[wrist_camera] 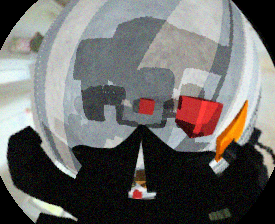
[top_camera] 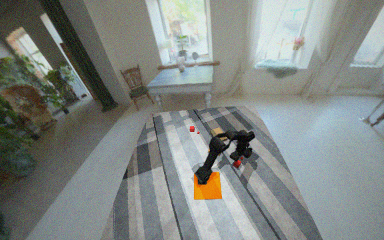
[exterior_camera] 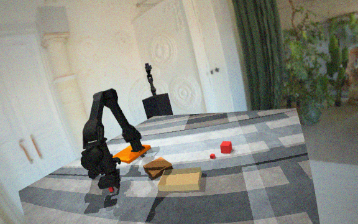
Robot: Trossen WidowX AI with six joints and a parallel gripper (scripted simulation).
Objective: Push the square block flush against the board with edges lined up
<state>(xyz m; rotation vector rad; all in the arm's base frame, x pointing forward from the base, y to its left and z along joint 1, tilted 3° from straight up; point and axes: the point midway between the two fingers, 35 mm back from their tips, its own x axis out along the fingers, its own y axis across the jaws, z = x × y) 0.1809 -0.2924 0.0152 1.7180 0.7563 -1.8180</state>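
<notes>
Now: gripper tip 170 mm to the right of the orange-brown square block, 80 mm short of it and 10 mm below it. The rest, counted from my gripper tip: pale yellow board (230 mm ahead, 140 mm to the left, 10 mm above).
</notes>
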